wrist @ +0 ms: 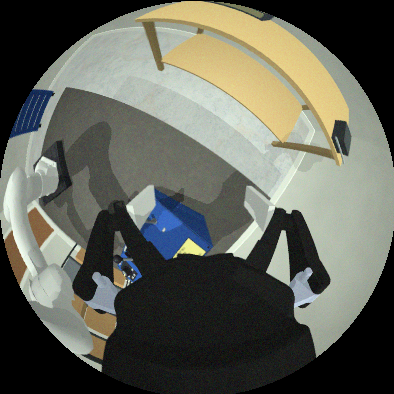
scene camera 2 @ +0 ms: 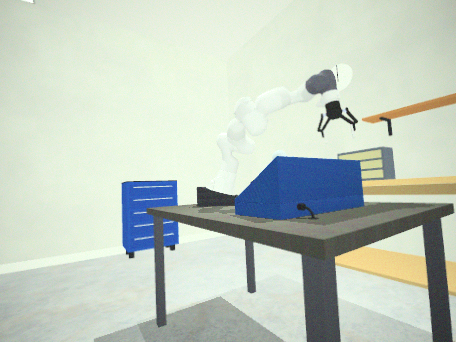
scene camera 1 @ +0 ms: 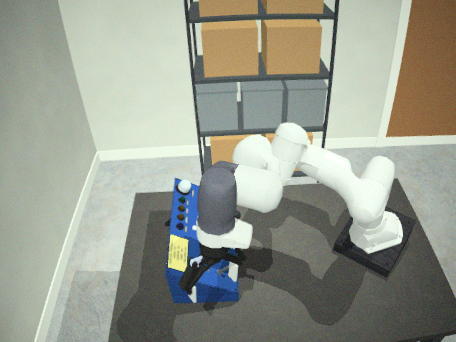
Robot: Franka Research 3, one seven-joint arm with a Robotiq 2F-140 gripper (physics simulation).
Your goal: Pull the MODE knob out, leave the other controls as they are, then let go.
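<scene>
The blue control box [scene camera 1: 176, 286] [scene camera 2: 320, 185] [wrist: 175, 231] stands on the table, with a yellow label [scene camera 1: 178, 253] [wrist: 190, 248] on its panel. A column of small round dark controls [scene camera 1: 181, 217] and a white dome [scene camera 1: 184, 186] show in scene view 1. A grey lever [scene camera 1: 223, 271] [wrist: 152, 220] is near the box's lower end. The lettering is too small to read, so I cannot tell which control is the MODE knob; the arm and gripper hide part of the panel. My gripper [scene camera 1: 213, 283] [scene camera 2: 339, 135] [wrist: 199, 194] is open and empty, pointing down high above the box.
The dark table [scene camera 1: 295, 310] [scene camera 2: 225, 225] [wrist: 150, 150] carries the box and the arm's black base [scene camera 1: 387, 267] [scene camera 2: 207, 197]. A short black cable [scene camera 2: 307, 209] comes out of the box's back. A shelf rack [scene camera 1: 331, 50] and a wooden bench [wrist: 225, 82] stand beyond the table.
</scene>
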